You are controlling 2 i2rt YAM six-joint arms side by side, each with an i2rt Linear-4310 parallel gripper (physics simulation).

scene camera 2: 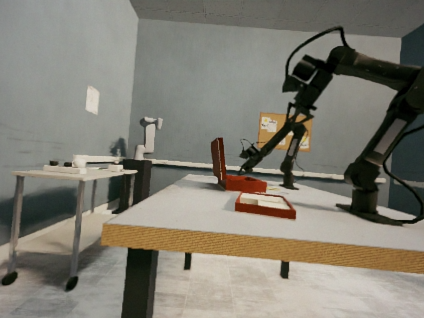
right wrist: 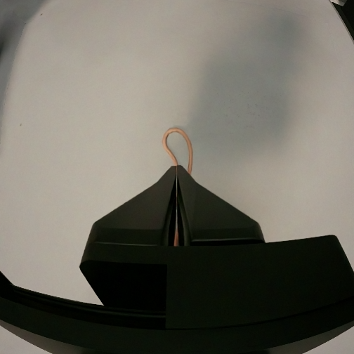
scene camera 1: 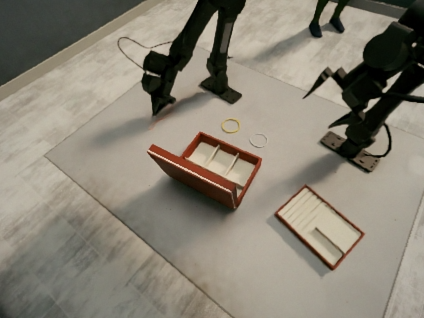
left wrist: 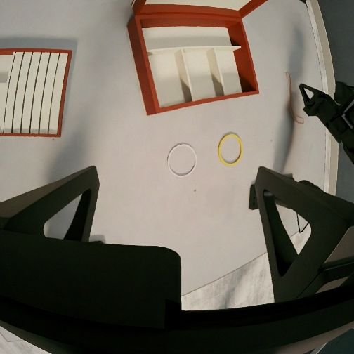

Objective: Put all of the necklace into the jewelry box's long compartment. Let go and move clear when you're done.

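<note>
The thin pink-orange necklace lies on the table at the left in scene camera 1. The red jewelry box stands with its lid up; its long compartment runs along the hinge side, bare in the left wrist view and mostly hidden by the lid in scene camera 1. My right gripper is shut and empty, a little above the necklace, whose loop shows past the fingertips. My left gripper is open and empty, high above the table.
A yellow ring and a white ring lie beside the box. A red-rimmed tray with slots lies apart from it. The box's upright lid is an obstacle.
</note>
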